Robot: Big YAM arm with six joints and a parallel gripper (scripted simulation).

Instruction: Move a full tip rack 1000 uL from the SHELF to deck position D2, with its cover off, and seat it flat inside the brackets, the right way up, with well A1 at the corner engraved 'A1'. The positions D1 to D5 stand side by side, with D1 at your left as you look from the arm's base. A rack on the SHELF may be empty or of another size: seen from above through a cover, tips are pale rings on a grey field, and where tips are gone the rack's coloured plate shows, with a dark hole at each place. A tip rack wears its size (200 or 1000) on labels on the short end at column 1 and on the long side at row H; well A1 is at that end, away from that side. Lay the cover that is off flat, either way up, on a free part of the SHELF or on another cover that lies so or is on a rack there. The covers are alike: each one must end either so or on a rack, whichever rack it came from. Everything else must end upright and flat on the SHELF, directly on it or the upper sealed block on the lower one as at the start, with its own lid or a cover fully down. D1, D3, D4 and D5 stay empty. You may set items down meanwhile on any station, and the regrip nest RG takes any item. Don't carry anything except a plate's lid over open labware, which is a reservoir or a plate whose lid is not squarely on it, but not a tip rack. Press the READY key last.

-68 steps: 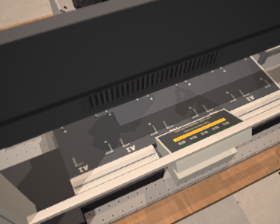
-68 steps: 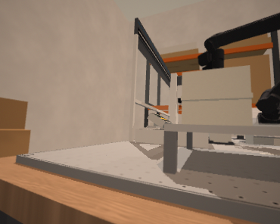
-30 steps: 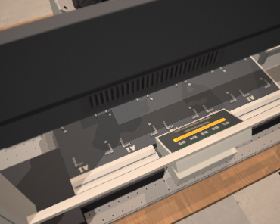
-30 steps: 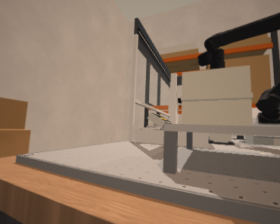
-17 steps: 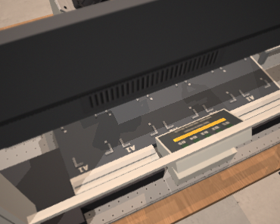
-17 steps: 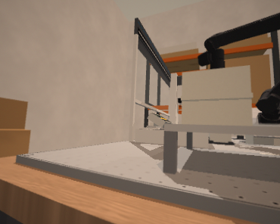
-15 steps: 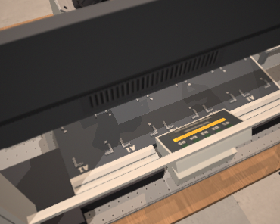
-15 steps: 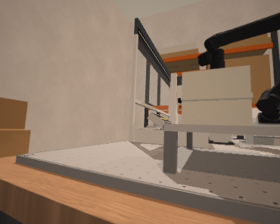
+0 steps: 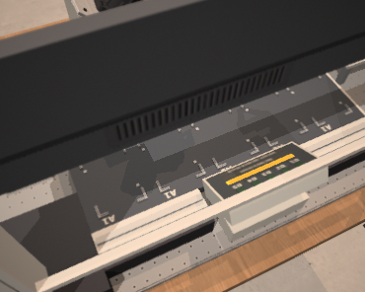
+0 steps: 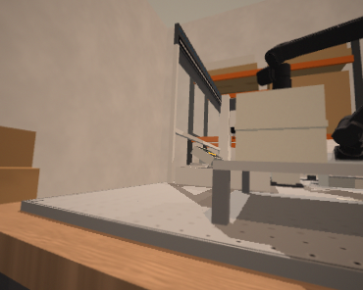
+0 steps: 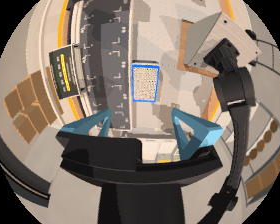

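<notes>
Right now the blue tip rack is 19 cm below my hand. Round my hand: green key: 46 cm to the right, 19 cm below, 13 cm behind; clear rack cover: 40 cm to the left, 19 cm below; frame post: 31 cm ahead, 30 cm to the left, 3 cm below.
</notes>
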